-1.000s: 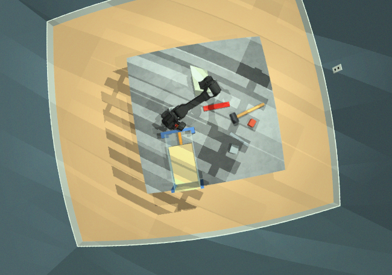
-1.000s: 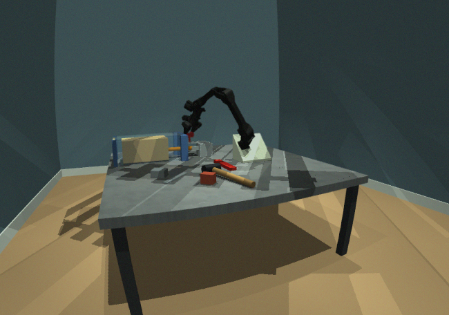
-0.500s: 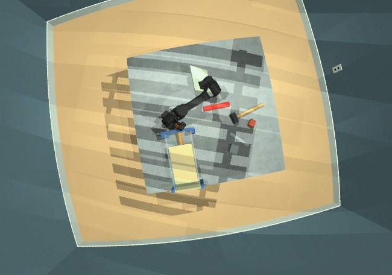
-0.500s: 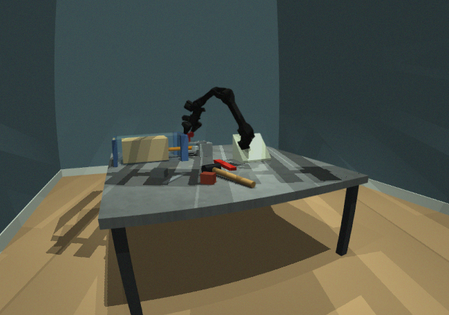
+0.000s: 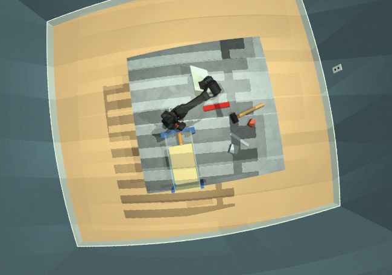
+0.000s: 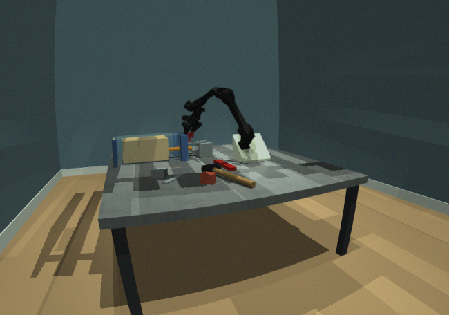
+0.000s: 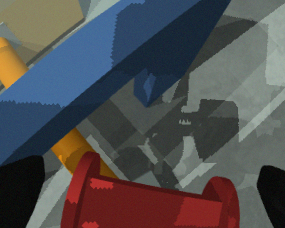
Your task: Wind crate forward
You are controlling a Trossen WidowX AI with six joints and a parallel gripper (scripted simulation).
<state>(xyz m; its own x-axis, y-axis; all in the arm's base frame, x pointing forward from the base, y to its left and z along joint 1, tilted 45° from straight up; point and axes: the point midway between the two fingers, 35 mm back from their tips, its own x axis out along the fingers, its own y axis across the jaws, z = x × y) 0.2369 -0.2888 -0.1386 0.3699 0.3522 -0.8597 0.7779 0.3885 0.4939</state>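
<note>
Right now the red spool-shaped handle grip is 1 cm to the left of my gripper tip, 1 cm below it and 1 cm behind it. From my gripper tip the other things lie so: clear-panelled cubby 29 cm ahead, 3 cm below; then winch handle 5 cm behind, 4 cm below, 3 cm to the left; then grey winch 12 cm behind, 11 cm below, 4 cm to the left.
</note>
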